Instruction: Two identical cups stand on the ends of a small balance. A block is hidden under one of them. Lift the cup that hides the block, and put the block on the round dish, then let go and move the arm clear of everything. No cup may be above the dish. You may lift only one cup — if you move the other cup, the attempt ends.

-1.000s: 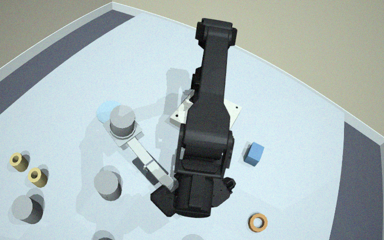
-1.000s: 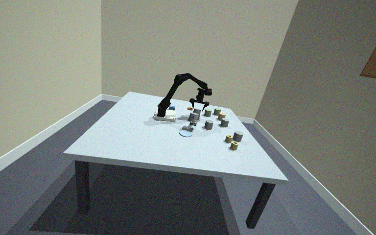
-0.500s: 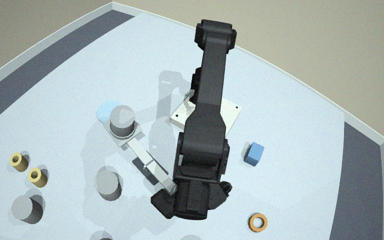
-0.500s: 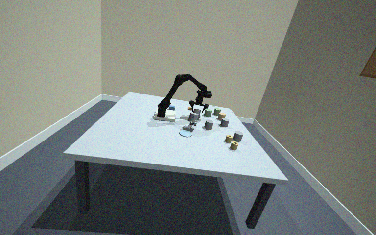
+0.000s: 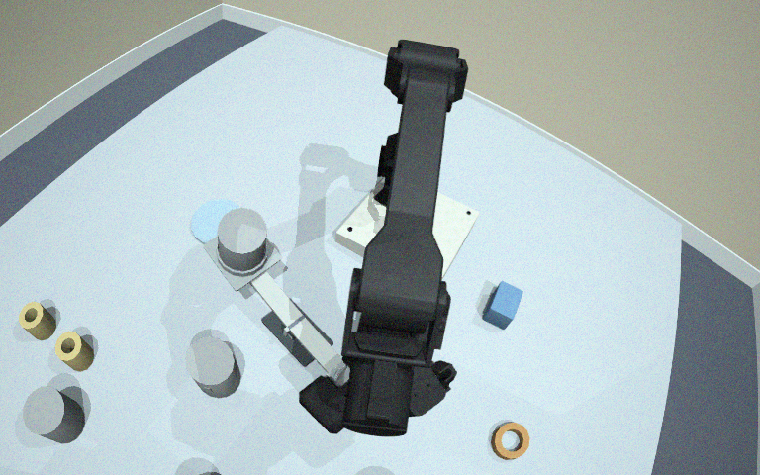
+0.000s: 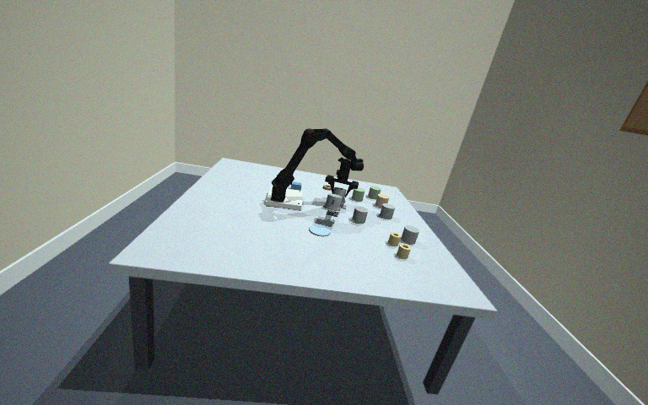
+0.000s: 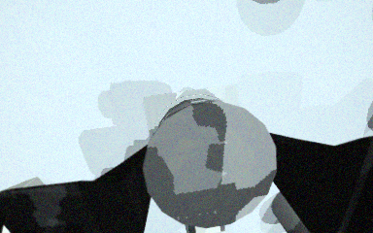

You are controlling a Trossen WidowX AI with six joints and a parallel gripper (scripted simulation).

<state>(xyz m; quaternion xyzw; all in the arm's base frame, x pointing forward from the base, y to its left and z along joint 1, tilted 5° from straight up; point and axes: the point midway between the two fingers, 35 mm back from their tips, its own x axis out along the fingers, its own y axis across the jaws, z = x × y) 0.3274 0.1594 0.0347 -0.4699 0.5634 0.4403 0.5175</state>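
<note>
Right now the balance beam is 14 cm to the right of my gripper tip, 2 cm behind it and 1 cm below it. Round my gripper tip: grey cup (27 cm to the right, 6 cm above, 5 cm behind); pale green block (1 cm below); round light-blue dish (38 cm to the right, 9 cm behind, 4 cm below).
</note>
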